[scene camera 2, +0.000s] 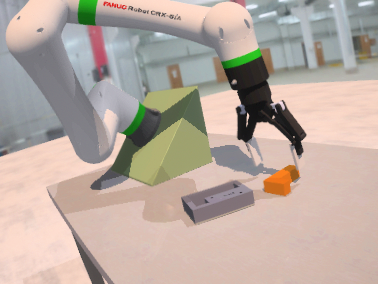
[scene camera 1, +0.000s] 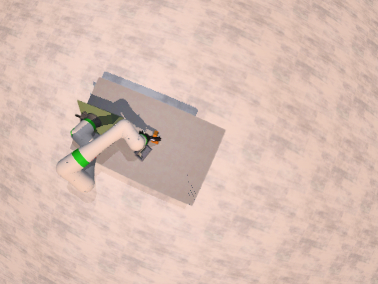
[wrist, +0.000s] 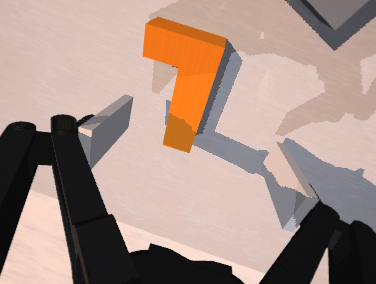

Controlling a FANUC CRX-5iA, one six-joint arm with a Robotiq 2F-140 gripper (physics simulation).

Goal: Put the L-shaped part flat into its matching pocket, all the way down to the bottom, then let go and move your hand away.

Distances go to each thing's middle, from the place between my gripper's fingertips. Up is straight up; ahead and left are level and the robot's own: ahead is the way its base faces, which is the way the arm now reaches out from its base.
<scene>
The orange L-shaped part [wrist: 197,53] lies 30 mm ahead of my hand, 10 mm to the right of it and 30 mm below it. From my hand the other things lie so: grey pocket block [scene camera 2: 224,199]: 20 mm behind, 190 mm to the right, 30 mm below.
</scene>
